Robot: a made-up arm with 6 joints.
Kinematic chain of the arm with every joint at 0, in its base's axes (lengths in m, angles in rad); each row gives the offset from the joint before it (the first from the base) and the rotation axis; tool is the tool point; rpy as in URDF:
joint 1: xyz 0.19 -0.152 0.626 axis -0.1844 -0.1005 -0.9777
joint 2: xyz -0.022 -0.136 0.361 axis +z
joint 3: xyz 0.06 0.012 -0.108 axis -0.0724 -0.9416 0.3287
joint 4: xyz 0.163 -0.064 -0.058 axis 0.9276 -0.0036 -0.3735
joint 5: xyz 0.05 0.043 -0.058 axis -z
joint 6: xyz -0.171 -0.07 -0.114 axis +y
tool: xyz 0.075 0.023 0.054 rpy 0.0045 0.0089 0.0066
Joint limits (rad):
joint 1: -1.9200..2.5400
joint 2: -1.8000..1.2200
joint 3: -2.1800..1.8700
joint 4: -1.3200..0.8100
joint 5: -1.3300..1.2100
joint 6: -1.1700..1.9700
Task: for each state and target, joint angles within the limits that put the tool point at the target. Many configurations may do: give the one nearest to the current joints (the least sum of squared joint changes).
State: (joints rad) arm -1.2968 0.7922 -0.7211 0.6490 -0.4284 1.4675
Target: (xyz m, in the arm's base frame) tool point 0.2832 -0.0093 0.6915
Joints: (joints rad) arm -0.8859 0.4044 0.1372 0.8100 -0.1733 0.8976
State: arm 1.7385 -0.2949 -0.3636 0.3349 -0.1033 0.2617
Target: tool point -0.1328 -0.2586 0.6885
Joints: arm 1.5050 -0.5966 -0.1130 -0.0555 -0.5480 0.6137
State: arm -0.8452 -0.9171 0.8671 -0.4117 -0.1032 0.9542
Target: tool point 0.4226 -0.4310 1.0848
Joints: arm -0.1790 -0.6878 1.7692 -0.5054 -0.1676 0.5355
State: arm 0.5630 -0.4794 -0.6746 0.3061 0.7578 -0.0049
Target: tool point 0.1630 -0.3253 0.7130
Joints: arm 0.6604 -0.6491 -0.5031 0.3076 0.7255 0.0048
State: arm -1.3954 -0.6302 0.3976 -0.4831 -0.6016 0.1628
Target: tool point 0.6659 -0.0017 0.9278
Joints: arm -1.4876 -0.5175 1.0681 -0.7357 -0.9100 0.2094
